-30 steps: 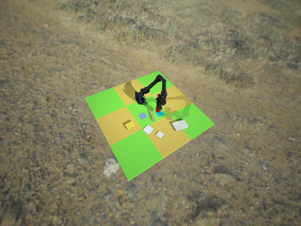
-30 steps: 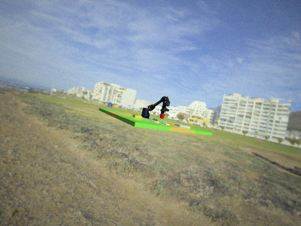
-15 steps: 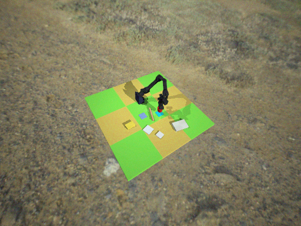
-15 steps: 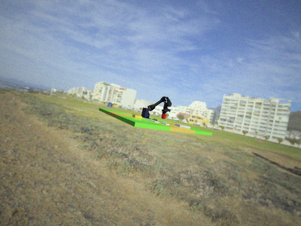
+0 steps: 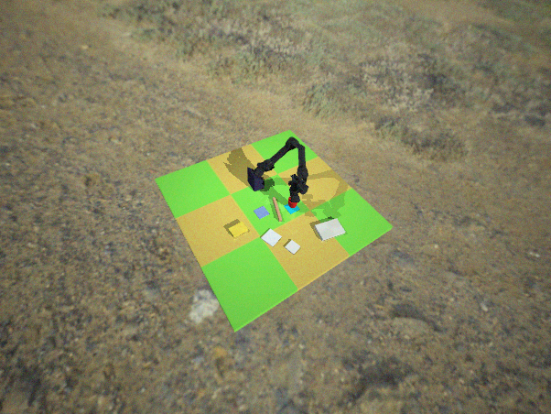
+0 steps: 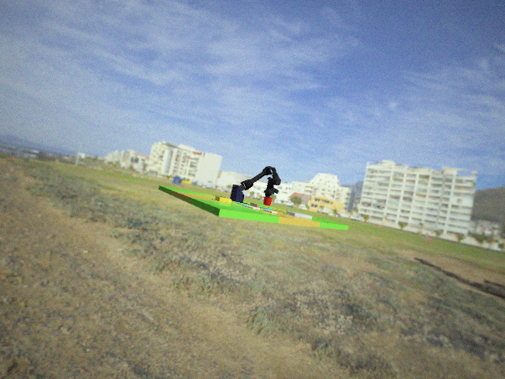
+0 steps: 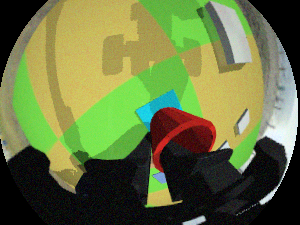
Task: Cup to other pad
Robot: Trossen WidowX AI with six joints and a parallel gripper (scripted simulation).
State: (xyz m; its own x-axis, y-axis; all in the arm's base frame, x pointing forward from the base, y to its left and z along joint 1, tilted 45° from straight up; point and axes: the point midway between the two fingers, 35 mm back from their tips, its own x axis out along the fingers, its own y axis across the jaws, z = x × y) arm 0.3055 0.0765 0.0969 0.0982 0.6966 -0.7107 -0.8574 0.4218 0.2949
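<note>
Right now my gripper tip is 30 mm short of the cyan pad, 20 mm to the left of it and 80 mm above it. Round my gripper tip: wooden stick: 20 mm behind, 120 mm to the right, 60 mm below; red cup: 30 mm ahead, 20 mm to the right; yellow block: 10 mm behind, 450 mm to the right, 50 mm below.
</note>
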